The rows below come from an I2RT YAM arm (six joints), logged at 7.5 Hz.
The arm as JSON. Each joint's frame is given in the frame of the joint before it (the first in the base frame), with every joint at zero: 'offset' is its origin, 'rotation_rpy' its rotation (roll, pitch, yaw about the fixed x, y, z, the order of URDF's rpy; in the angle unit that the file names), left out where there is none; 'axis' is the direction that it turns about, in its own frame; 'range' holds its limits. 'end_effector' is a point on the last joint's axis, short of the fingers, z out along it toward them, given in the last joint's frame.
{
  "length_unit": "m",
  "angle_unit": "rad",
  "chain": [
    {
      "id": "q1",
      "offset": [
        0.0,
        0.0,
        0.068
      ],
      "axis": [
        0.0,
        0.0,
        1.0
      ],
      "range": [
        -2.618,
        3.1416
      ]
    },
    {
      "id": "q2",
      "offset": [
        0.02,
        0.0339,
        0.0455
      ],
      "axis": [
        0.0,
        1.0,
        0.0
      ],
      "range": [
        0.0,
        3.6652
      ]
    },
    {
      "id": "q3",
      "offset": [
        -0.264,
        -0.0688,
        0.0
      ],
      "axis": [
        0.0,
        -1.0,
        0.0
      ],
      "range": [
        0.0,
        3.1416
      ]
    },
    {
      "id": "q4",
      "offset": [
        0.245,
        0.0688,
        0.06
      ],
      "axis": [
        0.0,
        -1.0,
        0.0
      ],
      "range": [
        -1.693,
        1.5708
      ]
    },
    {
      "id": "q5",
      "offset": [
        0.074,
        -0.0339,
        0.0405
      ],
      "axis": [
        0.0,
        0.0,
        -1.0
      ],
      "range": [
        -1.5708,
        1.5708
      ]
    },
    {
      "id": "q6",
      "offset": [
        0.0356,
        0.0,
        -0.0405
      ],
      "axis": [
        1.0,
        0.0,
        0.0
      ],
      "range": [
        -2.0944,
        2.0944
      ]
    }
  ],
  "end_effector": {
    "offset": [
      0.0,
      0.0,
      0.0
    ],
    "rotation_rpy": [
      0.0,
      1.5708,
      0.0
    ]
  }
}
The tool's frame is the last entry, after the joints.
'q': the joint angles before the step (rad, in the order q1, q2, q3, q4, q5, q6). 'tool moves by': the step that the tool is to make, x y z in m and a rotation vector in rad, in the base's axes. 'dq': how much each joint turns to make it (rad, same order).
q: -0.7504, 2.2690, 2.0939, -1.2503, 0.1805, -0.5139
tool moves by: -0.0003, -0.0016, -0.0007, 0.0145, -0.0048, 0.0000
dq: -0.0041, 0.0079, 0.0112, -0.0093, -0.0143, -0.0021
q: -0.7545, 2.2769, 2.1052, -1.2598, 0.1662, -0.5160
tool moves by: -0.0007, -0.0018, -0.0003, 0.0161, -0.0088, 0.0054
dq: -0.0054, 0.0058, 0.0092, -0.0068, -0.0191, -0.0083
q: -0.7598, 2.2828, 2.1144, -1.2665, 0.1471, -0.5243
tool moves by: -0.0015, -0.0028, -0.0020, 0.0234, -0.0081, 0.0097
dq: -0.0086, 0.0088, 0.0079, -0.0074, -0.0247, -0.0153
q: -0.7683, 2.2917, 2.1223, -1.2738, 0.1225, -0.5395
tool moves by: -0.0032, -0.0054, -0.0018, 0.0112, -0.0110, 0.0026
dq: -0.0146, 0.0067, 0.0043, 0.0041, -0.0178, -0.0151
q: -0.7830, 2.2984, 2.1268, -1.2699, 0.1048, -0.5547
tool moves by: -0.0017, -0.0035, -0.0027, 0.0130, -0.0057, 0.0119
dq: -0.0092, 0.0081, 0.0034, 0.0013, -0.0158, -0.0193
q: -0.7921, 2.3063, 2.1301, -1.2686, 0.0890, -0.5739
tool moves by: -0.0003, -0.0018, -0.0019, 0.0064, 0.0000, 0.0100
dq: -0.0037, 0.0073, 0.0052, -0.0013, -0.0061, -0.0130
